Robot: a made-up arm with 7 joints.
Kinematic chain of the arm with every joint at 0, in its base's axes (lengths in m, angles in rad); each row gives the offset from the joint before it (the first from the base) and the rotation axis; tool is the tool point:
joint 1: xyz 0 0 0.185 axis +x
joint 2: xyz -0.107 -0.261 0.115 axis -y
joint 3: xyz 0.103 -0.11 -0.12 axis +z
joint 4: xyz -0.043 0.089 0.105 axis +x
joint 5: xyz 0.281 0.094 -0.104 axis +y
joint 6: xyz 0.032 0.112 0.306 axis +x
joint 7: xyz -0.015 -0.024 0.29 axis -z
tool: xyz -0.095 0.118 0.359
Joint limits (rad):
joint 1: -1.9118..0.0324
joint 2: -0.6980..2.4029
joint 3: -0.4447..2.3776
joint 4: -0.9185..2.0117
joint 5: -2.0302..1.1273
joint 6: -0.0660..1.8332
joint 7: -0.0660..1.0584
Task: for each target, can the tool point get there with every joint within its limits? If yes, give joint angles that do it. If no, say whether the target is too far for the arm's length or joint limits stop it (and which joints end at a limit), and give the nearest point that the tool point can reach.
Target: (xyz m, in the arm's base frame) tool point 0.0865 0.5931 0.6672
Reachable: yes | joints -1.2419 0.3636 2.1004 0.1849 -0.3939 1.0488 0.4876
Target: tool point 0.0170 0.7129 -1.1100
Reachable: no: joint limits stop it (at a limit: joint 1, joint 5, joint 6, joint 7) | nearest point -0.0092 0.6225 -0.7398 | short by 0.382 m
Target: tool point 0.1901 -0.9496 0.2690
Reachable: yes | joints -0.2907 1.5653 1.3687 0.8370 -1.7912 0.6249 0.3149
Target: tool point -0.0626 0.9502 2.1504
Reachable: no: too far | nearest point -0.0757 0.6900 1.6122 | short by 0.598 m
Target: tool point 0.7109 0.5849 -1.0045
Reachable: no: joint limits stop it (at a limit: joint 1, joint 5, joint 6, joint 7) | nearest point 0.5164 0.5111 -0.6194 | short by 0.438 m
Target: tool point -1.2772 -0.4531 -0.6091
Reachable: no: joint limits stop it (at a limit: joint 1, joint 3, joint 4, joint 6) | nearest point -0.9540 -0.3732 -0.3595 | short by 0.416 m
